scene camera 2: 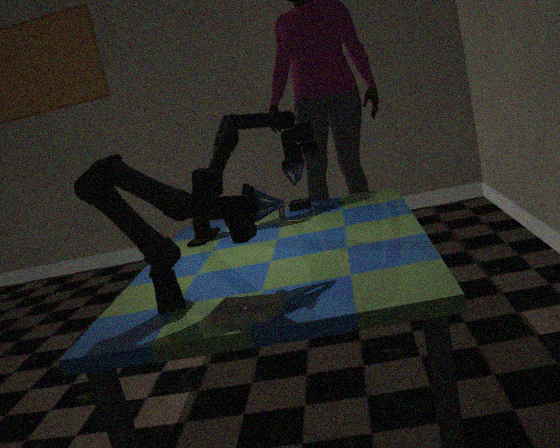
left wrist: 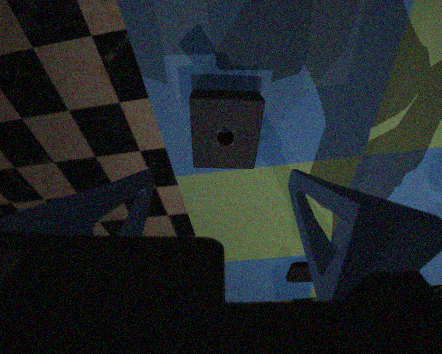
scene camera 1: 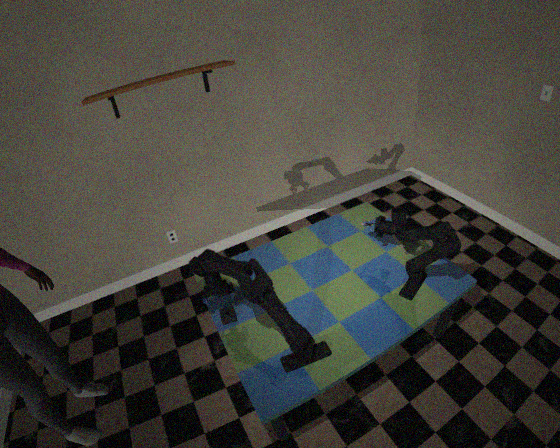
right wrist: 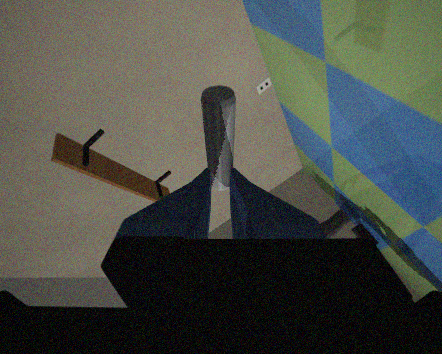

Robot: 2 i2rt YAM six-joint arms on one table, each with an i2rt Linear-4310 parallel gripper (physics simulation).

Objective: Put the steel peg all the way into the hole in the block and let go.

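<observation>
My left gripper is open and holding nothing, while my right gripper is carrying a steel peg, and the steel peg touches nothing else. The right wrist view shows my right gripper too. I can also see a shallow tray.
</observation>
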